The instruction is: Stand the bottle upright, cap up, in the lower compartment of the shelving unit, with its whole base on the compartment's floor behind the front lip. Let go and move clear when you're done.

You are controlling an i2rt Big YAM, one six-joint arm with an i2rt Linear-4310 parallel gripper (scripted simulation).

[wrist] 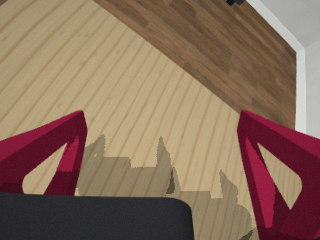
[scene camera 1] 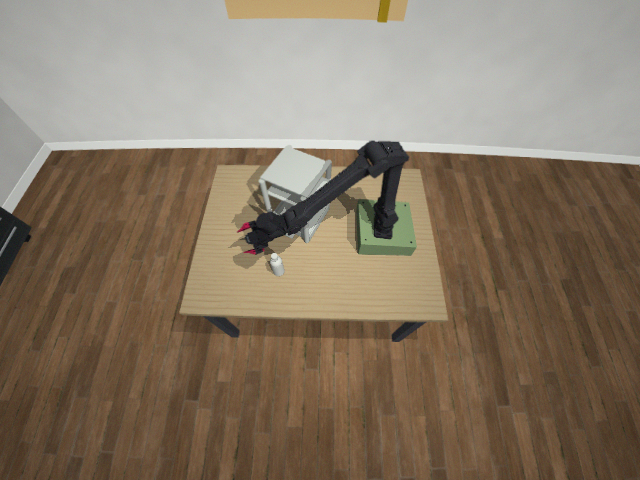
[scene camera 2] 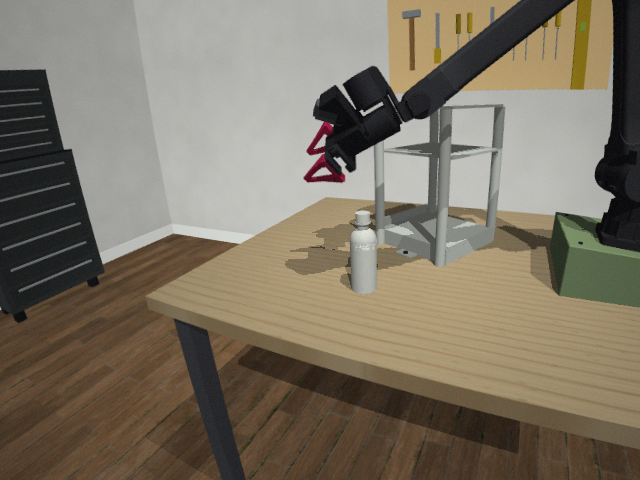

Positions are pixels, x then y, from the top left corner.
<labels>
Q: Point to a bottle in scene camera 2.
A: At 363, 243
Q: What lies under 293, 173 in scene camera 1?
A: A grey shelving unit.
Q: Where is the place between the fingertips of my gripper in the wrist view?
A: At 162, 120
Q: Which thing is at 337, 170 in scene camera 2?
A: My gripper.
</labels>
